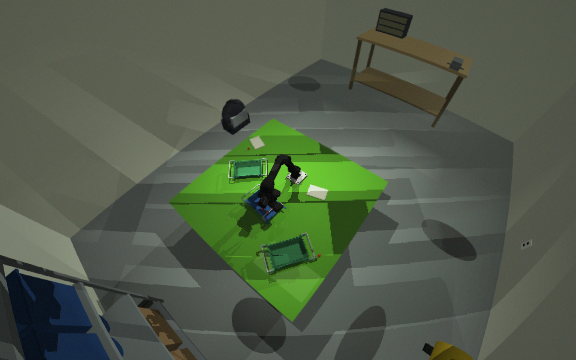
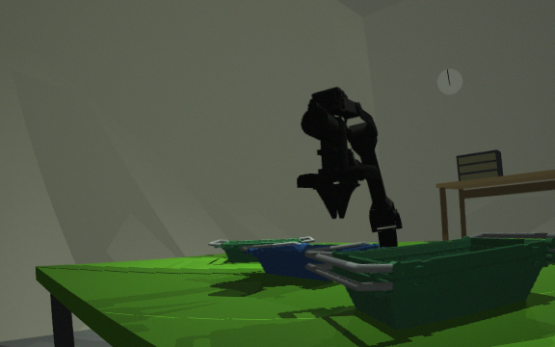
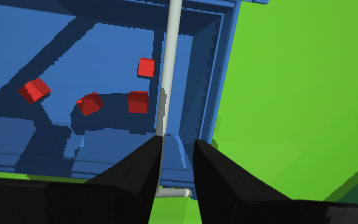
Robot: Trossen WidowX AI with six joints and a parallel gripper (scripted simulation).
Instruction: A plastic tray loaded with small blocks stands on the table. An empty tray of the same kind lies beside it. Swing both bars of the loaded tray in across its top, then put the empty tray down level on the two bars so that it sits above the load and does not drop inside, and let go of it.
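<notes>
Right now the green plastic tray is 20 cm behind my gripper tip, 41 cm to the right of it and 8 cm below it. From my gripper tip the other things lie so: small red block 7 cm ahead, 44 cm to the left, 12 cm below.
</notes>
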